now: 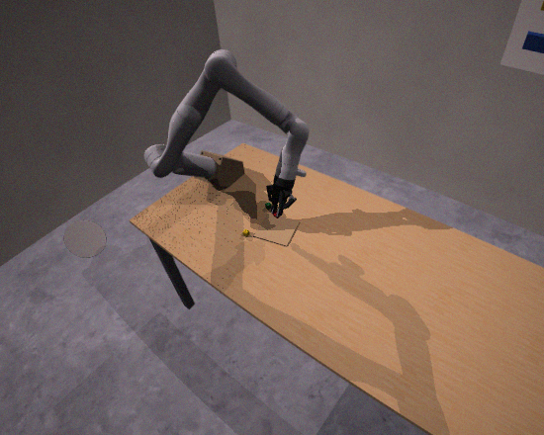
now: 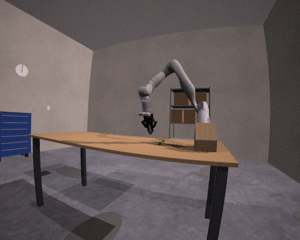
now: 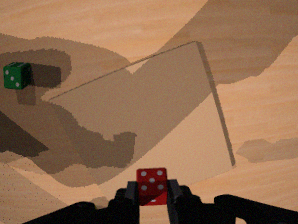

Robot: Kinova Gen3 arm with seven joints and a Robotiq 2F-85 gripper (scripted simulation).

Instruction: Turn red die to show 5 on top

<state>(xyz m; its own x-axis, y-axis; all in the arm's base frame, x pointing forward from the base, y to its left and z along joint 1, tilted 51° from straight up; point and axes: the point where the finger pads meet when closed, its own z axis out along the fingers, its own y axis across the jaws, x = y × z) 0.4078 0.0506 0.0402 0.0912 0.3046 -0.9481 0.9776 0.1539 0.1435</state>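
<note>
My gripper is now 20 mm above the red die. From my hand the other things lie so: tan mat: 100 mm below, 10 mm to the right; then yellow die: 100 mm to the right, 90 mm below, 70 mm behind; then green die: 110 mm behind, 90 mm below, 70 mm to the left.
</note>
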